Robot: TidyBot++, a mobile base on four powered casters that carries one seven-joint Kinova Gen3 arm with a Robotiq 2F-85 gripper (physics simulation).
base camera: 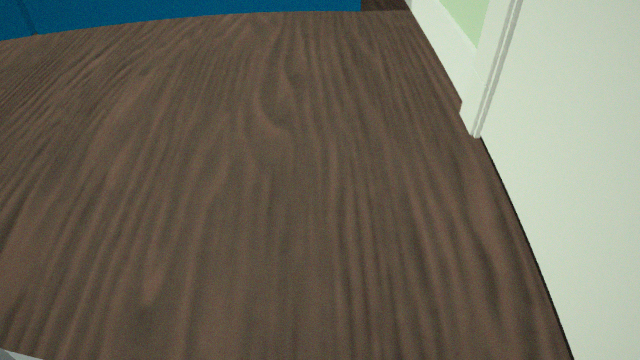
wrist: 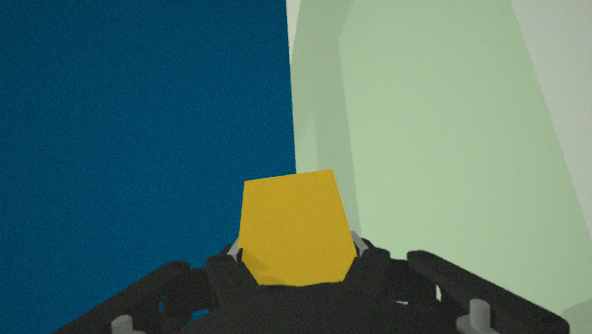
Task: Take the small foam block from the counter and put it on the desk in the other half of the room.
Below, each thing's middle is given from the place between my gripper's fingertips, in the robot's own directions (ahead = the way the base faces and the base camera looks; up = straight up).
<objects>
My gripper is now 1 cm past the yellow foam block [wrist: 293,230].
</objects>
